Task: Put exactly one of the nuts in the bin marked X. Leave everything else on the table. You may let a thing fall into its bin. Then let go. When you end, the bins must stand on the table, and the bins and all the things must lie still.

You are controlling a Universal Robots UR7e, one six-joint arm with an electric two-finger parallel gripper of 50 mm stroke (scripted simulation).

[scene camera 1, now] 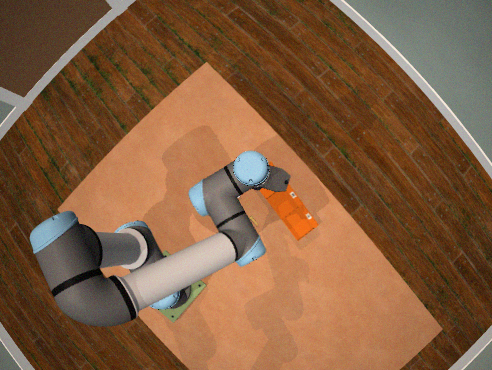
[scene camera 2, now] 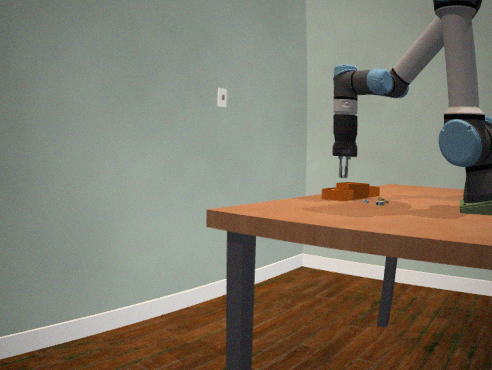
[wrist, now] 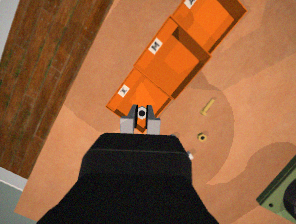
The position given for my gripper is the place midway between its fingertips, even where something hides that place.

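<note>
There is my gripper (scene camera 2: pixel 343 177), and the wrist view lets me see my gripper (wrist: pixel 142 112) as well.
</note>
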